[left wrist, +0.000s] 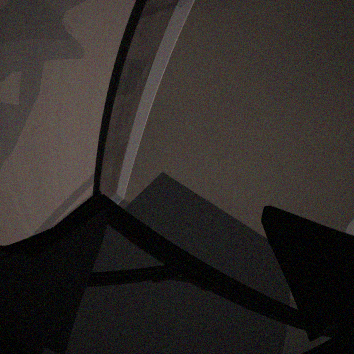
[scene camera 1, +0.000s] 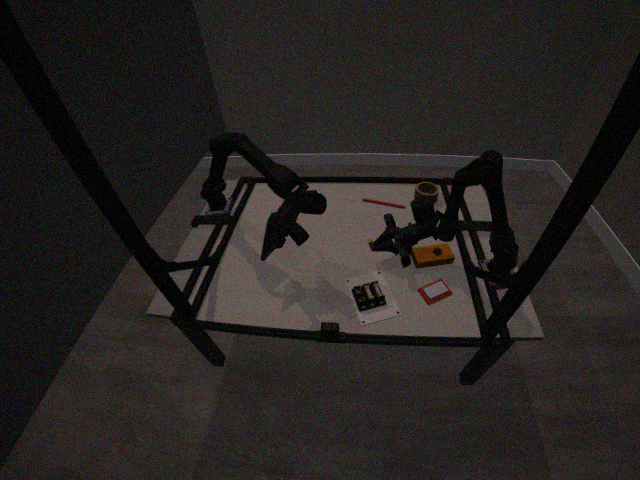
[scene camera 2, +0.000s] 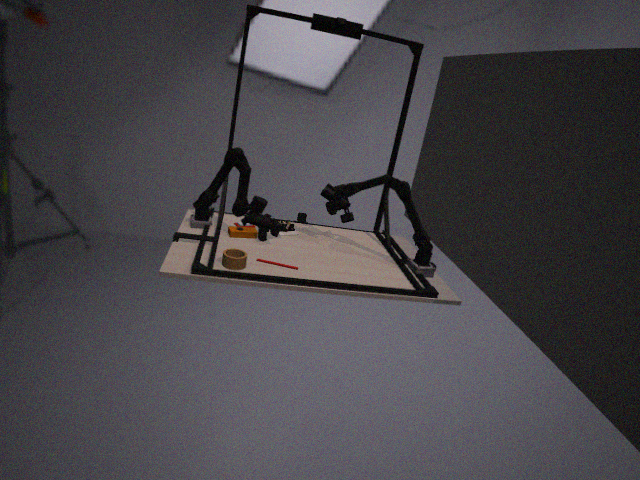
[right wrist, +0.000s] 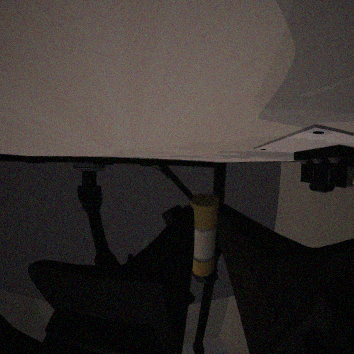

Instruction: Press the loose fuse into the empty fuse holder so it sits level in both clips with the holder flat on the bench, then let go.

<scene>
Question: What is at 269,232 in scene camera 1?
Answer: My left gripper.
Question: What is my left gripper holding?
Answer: Nothing.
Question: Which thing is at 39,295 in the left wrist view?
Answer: My left gripper.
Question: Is my left gripper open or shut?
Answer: Open.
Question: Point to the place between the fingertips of my right gripper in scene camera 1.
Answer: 371,248
</scene>
